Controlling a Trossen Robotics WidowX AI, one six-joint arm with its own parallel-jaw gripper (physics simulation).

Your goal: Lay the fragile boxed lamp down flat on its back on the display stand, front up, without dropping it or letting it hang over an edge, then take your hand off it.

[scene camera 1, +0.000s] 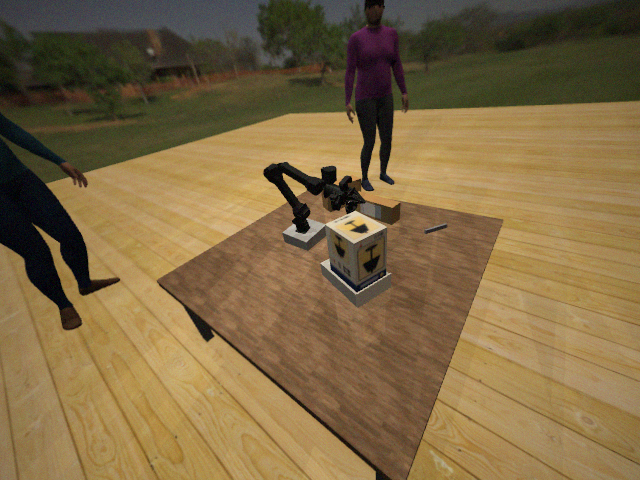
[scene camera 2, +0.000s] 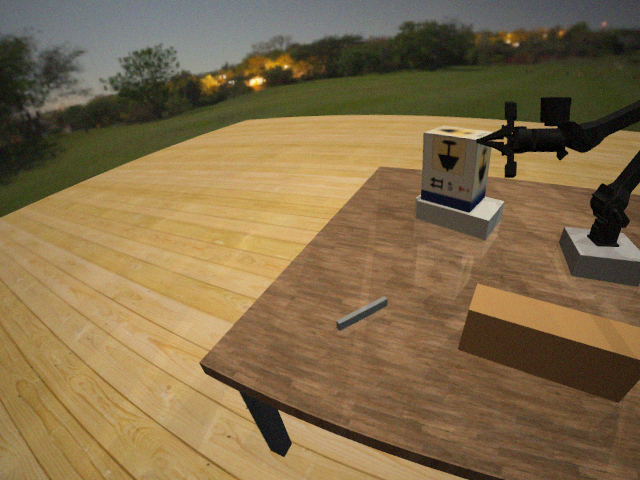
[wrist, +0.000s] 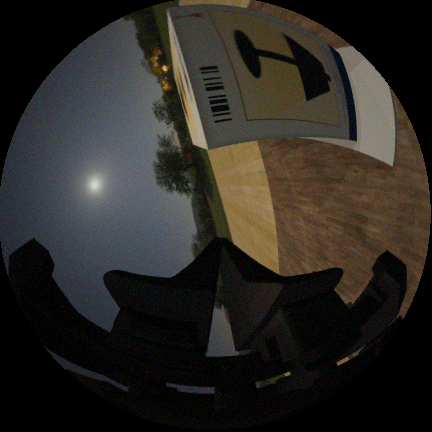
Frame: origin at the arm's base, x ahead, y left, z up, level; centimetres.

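Seen in the pictures: gripper, fingertip midpoint: (scene camera 1: 365, 202) (scene camera 2: 476, 141) (wrist: 218, 242); arm's base at its link origin: (scene camera 1: 302, 229) (scene camera 2: 602, 241).
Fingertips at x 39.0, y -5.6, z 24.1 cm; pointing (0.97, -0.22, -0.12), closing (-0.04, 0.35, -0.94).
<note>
Offsets run from my fingertips to a thing's top centre. Level surfaces: height alone.
The boxed lamp (scene camera 1: 356, 253) (scene camera 2: 448, 170) (wrist: 290, 90) is a white carton with yellow lamp pictures and a dark blue band along its bottom. It stands upright on the low white display stand (scene camera 1: 371, 295) (scene camera 2: 449, 215) (wrist: 376, 102); the stand's top shows beside its base. My gripper (scene camera 1: 363, 200) (scene camera 2: 478, 140) (wrist: 218, 242) is shut and empty. It is held roughly level near the height of the carton's top. In scene camera 2 its tips overlap the carton's upper right edge; in the wrist view the carton lies off to one side of the tips. Contact cannot be told.
A long brown box @(dx -10.7, dy +42.6, dz -19.6 cm) (scene camera 1: 391, 211) (scene camera 2: 542, 335) and a small grey bar @(dx +25.2, dy +35.4, dz -28.4 cm) (scene camera 1: 435, 228) (scene camera 2: 361, 313) lie on the wooden table @(dz -30.6 cm) (scene camera 1: 289, 310) (scene camera 2: 310, 361). The arm's white base block (scene camera 1: 305, 239) (scene camera 2: 602, 264) stands near the display stand. Two people stand beyond the table.
</note>
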